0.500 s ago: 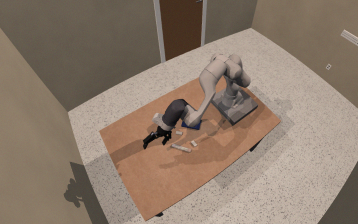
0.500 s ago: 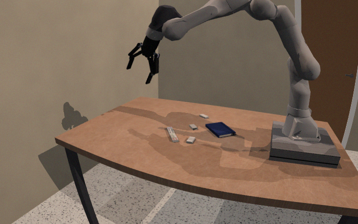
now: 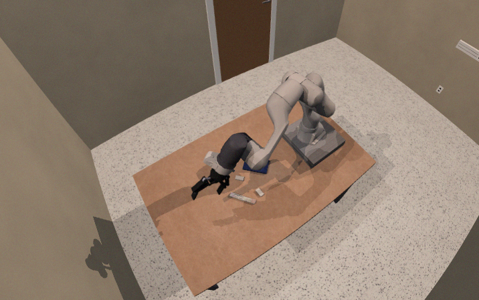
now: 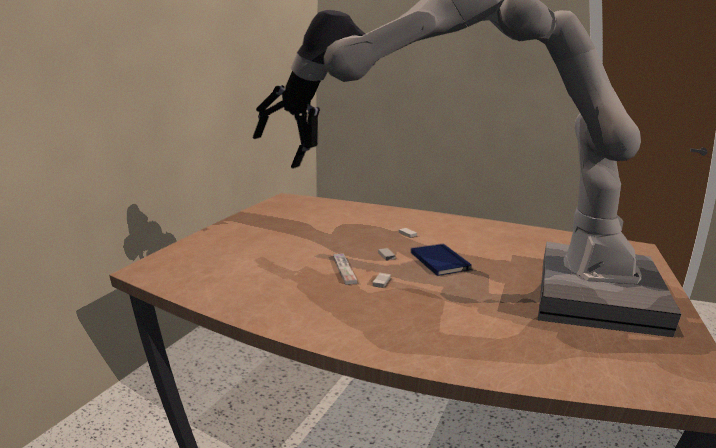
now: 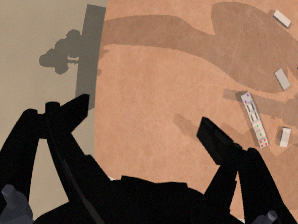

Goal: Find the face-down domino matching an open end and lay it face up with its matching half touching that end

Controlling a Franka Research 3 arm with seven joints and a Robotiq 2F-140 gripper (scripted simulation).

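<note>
Right now the domino is 310 mm behind my hand, 280 mm below it and 40 mm to the left of it. Also, from my hand: dark blue book (400 mm behind, 280 mm below, 140 mm to the right).
</note>
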